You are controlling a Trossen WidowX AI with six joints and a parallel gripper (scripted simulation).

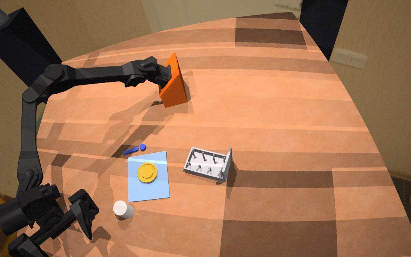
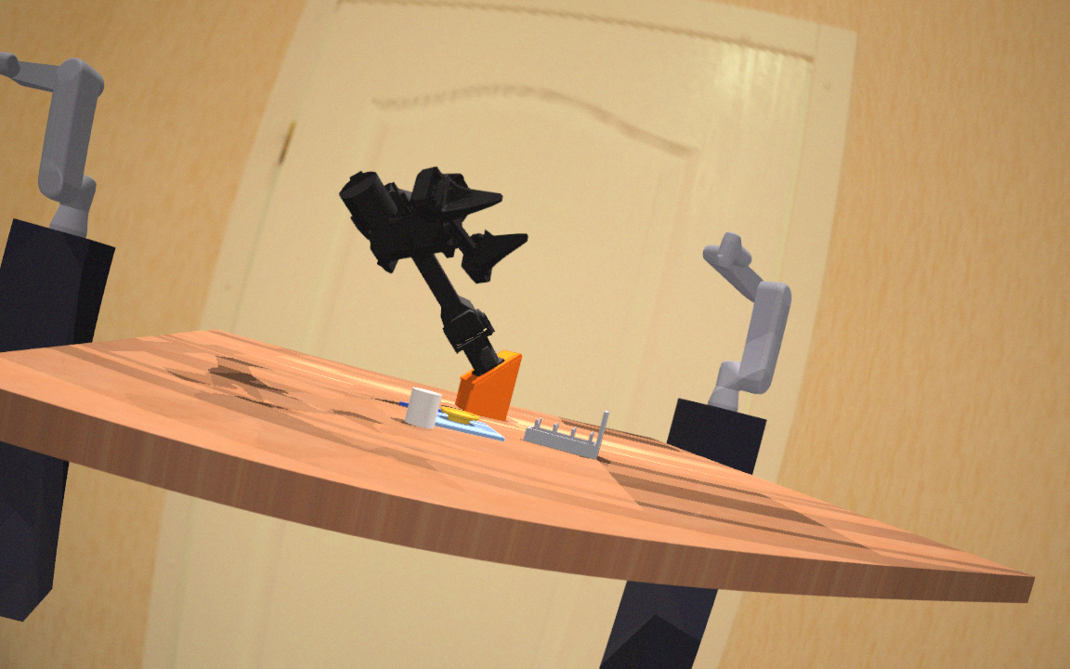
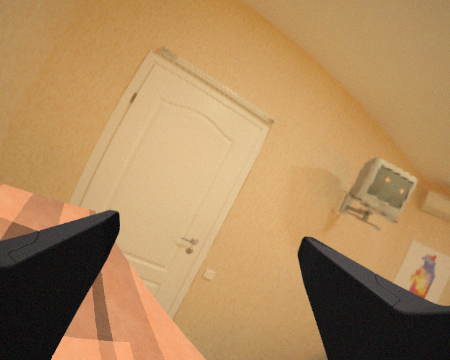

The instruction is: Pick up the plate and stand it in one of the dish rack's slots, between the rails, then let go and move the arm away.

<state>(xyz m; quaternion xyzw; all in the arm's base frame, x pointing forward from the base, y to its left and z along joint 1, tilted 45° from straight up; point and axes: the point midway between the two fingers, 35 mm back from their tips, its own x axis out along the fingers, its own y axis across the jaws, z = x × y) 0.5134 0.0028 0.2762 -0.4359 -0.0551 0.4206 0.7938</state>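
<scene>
The yellow plate is 28 cm below my gripper tip, 25 cm behind it and 6 cm to the left of it. Round my gripper tip: blue spoon 35 cm behind, 29 cm below, 2 cm to the left; grey dish rack 27 cm below, 24 cm to the left, 24 cm behind; white cup 27 cm below, 14 cm behind, 2 cm to the right.
</scene>
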